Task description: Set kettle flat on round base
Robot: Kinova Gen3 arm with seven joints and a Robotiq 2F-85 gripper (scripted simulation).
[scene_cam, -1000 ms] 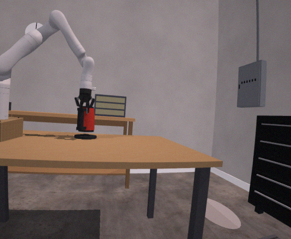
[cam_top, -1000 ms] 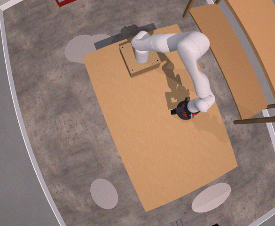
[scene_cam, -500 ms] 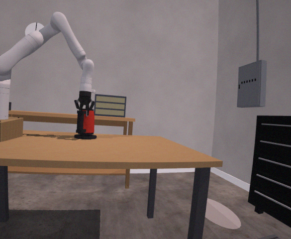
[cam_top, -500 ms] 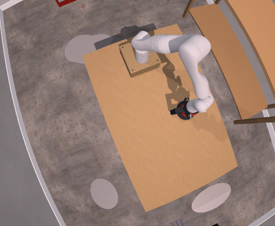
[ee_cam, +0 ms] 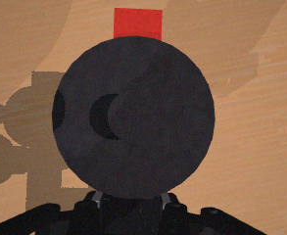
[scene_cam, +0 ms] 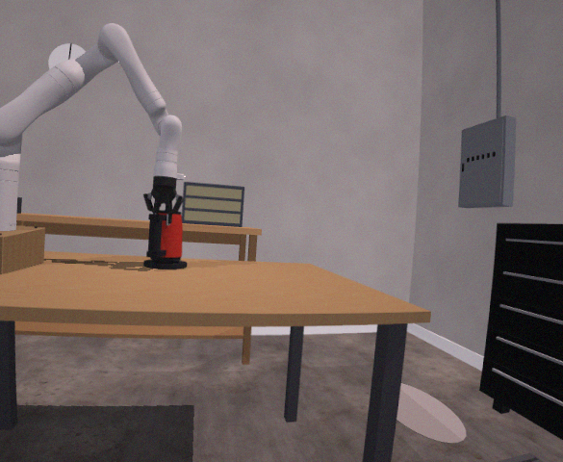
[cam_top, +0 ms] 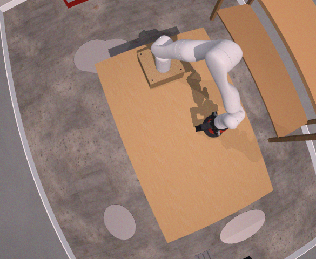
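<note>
Now: hand 10 mm short of the red kettle, 20 mm to the right of it and 50 mm above it. Also, from my hand: round black base: 20 mm ahead, 60 mm to the left, 150 mm below.
</note>
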